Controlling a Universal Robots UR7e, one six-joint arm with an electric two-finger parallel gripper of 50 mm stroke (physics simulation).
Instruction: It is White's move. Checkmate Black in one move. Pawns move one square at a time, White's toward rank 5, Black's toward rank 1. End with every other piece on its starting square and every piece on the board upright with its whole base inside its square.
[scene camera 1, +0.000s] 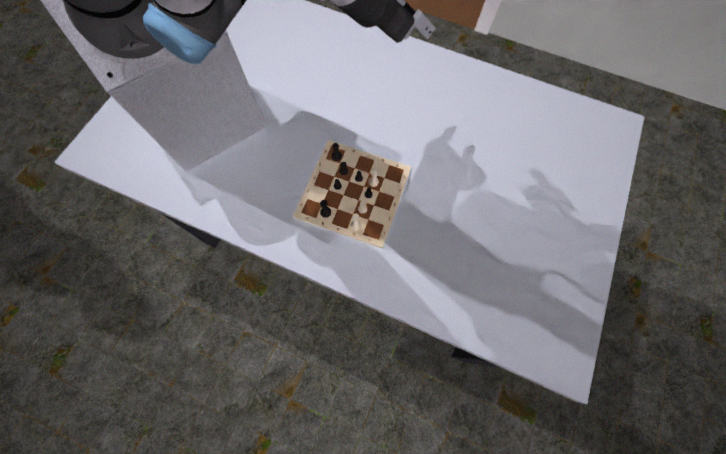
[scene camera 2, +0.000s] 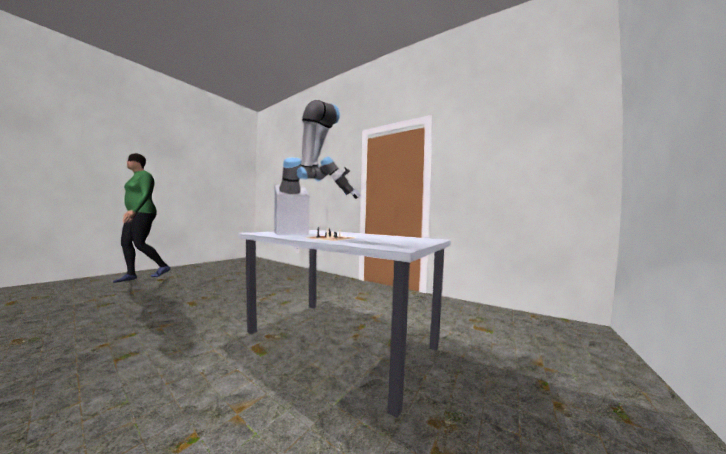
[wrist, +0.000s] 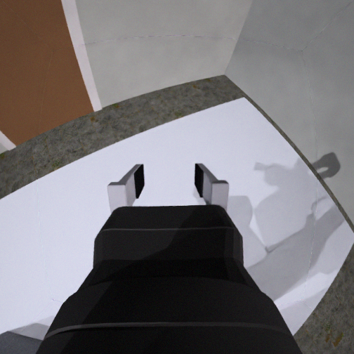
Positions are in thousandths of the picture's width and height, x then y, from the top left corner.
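Chessboard (scene camera 1: 517, 492), 78 cm from the lens. Gripper (scene camera 1: 579, 54), 74 cm from the lens.
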